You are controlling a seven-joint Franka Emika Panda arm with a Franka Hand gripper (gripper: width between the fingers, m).
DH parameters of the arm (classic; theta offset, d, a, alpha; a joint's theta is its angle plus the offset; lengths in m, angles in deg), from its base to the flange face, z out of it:
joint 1: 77.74 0.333 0 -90
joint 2: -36.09 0 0 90
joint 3: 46.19 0.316 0.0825 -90
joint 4: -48.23 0 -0.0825 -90
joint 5: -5.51 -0.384 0 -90
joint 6: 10.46 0 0.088 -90
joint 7: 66.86 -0.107 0 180
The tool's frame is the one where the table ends.
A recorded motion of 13 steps. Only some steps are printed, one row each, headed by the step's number.
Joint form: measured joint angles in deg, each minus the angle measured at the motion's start. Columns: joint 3, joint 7, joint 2, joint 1, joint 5, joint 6, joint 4.
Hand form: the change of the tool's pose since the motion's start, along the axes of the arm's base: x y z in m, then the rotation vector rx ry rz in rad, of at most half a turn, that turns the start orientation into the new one. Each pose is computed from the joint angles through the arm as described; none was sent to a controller.
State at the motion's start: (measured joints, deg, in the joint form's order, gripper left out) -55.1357 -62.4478 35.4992 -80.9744 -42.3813 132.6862 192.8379
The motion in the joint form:
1: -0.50 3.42 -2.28 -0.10 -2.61 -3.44 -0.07
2: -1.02 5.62 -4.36 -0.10 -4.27 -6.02 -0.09
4: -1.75 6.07 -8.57 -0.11 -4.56 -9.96 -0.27
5: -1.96 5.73 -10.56 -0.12 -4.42 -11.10 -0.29
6: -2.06 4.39 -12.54 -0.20 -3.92 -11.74 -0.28
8: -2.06 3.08 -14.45 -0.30 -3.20 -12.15 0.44
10: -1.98 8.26 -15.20 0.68 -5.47 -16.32 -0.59
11: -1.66 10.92 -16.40 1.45 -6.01 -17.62 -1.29
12: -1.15 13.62 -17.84 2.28 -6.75 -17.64 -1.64
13: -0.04 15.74 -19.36 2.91 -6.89 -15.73 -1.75
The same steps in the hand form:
1: -0.0016 0.0022 0.0149 0.0537 -0.0422 0.0326
2: -0.0030 0.0036 0.0291 0.0924 -0.0801 0.0560
4: -0.0054 0.0062 0.0600 0.1383 -0.1308 0.0839
5: -0.0070 0.0070 0.0746 0.1499 -0.1536 0.0896
6: -0.0088 0.0070 0.0892 0.1557 -0.1695 0.0820
8: -0.0142 0.0082 0.0978 0.1592 -0.1733 0.0761
10: -0.0112 0.0242 0.1092 0.2063 -0.2238 0.1824
11: -0.0090 0.0345 0.1234 0.2095 -0.2711 0.2479
12: -0.0077 0.0446 0.1376 0.1993 -0.3277 0.3033
13: -0.0064 0.0538 0.1518 0.1589 -0.3862 0.3453

